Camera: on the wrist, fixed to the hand. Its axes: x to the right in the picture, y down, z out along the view.
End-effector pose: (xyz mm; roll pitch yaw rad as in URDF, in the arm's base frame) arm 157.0 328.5 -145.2 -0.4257 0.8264 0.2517
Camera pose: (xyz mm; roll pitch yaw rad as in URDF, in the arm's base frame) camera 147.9 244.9 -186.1 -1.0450 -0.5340 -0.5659
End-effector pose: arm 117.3 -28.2 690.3 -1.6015 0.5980 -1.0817
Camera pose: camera 68.3 -97.8 728.9 -2.1581 -0.7931 -0.3354
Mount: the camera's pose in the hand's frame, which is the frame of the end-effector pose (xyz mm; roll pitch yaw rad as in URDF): 10.0 -51.2 -77.6 -0.0037 -0.4658 -1.5433
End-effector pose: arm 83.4 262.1 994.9 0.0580 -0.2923 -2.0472
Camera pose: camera 27.0 254.4 920.8 0.3157 -0.3972 2.5666
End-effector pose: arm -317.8 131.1 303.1 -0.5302 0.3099 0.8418
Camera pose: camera -257.6 73.3 261.0 -0.5513 -0.9135 -0.2542
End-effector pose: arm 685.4 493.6 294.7 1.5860 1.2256 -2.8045
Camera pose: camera 752.5 434.1 268.4 -1.4055 0.3338 0.8162
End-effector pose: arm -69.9 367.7 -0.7 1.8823 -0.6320 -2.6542
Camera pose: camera -48.1 277.9 -14.9 1.3788 0.8987 -2.9038
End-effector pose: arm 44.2 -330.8 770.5 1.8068 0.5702 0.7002
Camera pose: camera -18.8 -269.5 738.5 -1.2084 0.9839 -2.0174
